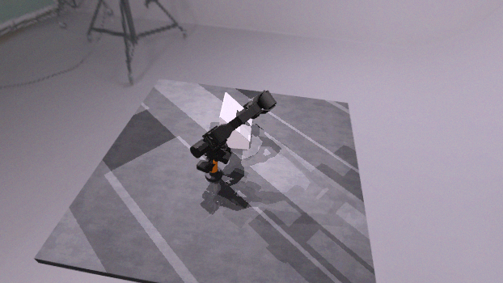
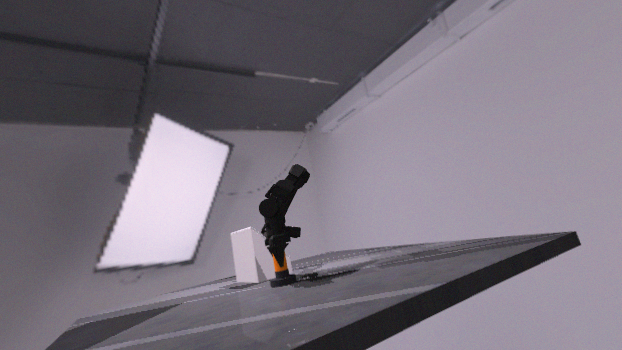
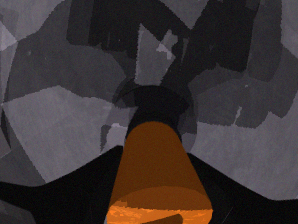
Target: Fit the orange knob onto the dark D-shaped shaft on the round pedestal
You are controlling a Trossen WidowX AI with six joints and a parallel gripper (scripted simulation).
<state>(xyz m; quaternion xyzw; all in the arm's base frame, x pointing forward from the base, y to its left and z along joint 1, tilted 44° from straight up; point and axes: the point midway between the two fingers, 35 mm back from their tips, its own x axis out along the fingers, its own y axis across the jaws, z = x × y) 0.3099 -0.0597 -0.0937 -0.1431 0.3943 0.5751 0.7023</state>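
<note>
Right now the orange knob is 2 cm above my gripper tip. Also, from my gripper tip: dark pedestal (2 cm below).
</note>
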